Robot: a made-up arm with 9 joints.
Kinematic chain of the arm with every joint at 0, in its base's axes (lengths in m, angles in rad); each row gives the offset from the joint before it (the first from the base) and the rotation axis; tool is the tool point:
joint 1: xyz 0 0 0.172 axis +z
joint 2: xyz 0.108 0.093 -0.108 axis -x
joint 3: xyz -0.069 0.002 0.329 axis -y
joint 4: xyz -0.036 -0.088 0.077 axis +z
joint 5: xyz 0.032 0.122 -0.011 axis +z
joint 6: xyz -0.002 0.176 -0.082 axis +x
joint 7: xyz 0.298 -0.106 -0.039 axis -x
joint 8: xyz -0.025 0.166 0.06 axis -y
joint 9: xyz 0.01 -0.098 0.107 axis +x
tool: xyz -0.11 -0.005 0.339
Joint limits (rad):
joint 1: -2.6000..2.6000
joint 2: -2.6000..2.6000
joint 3: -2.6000..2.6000
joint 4: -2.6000..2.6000
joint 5: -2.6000..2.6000
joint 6: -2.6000..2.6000
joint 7: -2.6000..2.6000
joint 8: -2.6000..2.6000
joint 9: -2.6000..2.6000
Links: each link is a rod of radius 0.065 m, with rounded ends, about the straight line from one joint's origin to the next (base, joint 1, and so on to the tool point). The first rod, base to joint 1, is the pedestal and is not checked.
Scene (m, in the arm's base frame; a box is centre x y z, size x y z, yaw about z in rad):
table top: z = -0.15
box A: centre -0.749 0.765 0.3 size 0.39 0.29 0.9 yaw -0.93
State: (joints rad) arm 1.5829 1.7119 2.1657 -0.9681 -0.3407 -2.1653 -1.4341 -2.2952 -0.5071
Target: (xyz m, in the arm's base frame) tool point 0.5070 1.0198 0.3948
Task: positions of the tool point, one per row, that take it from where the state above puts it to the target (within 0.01 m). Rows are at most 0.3 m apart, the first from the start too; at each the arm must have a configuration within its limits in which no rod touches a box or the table.
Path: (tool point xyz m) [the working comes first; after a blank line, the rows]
Joints at the target: -0.1010 1.6201 1.2991 -0.8936 -0.1319 -2.2838 -1.4888 -2.2534 -0.7264
Straight joint move there: touches box A.

1: -0.9363 -0.0467 0.6834
2: -0.8235 0.0317 0.8171
3: -0.6825 0.0910 0.9261
4: -0.5200 0.1231 1.0070
5: -0.3461 0.1226 1.0561
6: -0.1729 0.0881 1.0706
7: -0.0141 0.0231 1.0494
8: -0.0949 0.1930 1.0742
9: -0.1262 0.3941 1.0575
10: -0.0980 0.6037 0.9955
11: -0.0084 0.7945 0.8894
12: 0.1349 0.9400 0.7454
13: 0.3148 1.0186 0.5755
14: 0.5070 1.0198 0.3948

